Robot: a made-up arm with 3 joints. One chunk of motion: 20 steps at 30 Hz.
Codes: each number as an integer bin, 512 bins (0 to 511) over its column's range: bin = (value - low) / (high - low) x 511, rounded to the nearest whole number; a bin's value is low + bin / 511 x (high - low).
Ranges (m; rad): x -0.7..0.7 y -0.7..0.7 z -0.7..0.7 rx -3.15..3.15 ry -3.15..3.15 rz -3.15..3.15
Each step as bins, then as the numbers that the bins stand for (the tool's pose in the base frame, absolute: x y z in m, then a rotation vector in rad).
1 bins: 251 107 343 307 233 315
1 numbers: -0.0123 -0.4068 0.2397 0.6349 -0.2774 0.7336
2 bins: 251 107 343 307 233 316
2 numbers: -0.0123 -0.4068 0.2397 0.6349 -0.2774 0.7459
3 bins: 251 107 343 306 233 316
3 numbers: -0.0123 -0.4068 0.2397 0.6226 -0.2774 0.7459
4 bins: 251 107 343 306 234 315
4 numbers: -0.0123 -0.4068 0.2397 0.6226 -0.2651 0.7336
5 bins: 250 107 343 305 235 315
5 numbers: -0.0151 -0.4068 0.2397 0.6103 -0.2527 0.7336
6 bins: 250 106 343 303 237 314
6 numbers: -0.0151 -0.4096 0.2397 0.5856 -0.2281 0.7212
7 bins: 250 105 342 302 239 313
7 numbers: -0.0151 -0.4123 0.2370 0.5733 -0.2034 0.7089
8 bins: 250 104 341 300 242 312
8 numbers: -0.0151 -0.4151 0.2342 0.5486 -0.1664 0.6966
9 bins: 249 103 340 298 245 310
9 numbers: -0.0178 -0.4178 0.2315 0.5240 -0.1295 0.6719
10 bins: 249 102 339 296 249 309
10 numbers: -0.0178 -0.4205 0.2288 0.4993 -0.0801 0.6596
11 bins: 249 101 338 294 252 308
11 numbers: -0.0178 -0.4233 0.2260 0.4747 -0.0432 0.6473
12 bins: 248 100 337 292 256 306
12 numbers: -0.0205 -0.4260 0.2233 0.4500 0.0062 0.6226
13 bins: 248 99 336 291 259 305
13 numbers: -0.0205 -0.4288 0.2205 0.4377 0.0432 0.6103
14 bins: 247 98 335 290 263 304
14 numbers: -0.0233 -0.4315 0.2178 0.4253 0.0925 0.5979
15 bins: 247 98 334 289 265 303
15 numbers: -0.0233 -0.4315 0.2151 0.4130 0.1171 0.5856
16 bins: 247 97 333 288 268 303
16 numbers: -0.0233 -0.4342 0.2123 0.4007 0.1541 0.5856
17 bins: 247 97 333 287 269 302
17 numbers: -0.0233 -0.4342 0.2123 0.3884 0.1664 0.5733
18 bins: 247 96 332 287 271 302
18 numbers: -0.0233 -0.4370 0.2096 0.3884 0.1911 0.5733
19 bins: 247 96 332 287 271 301
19 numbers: -0.0233 -0.4370 0.2096 0.3884 0.1911 0.5610
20 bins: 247 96 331 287 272 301
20 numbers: -0.0233 -0.4370 0.2068 0.3884 0.2034 0.5610
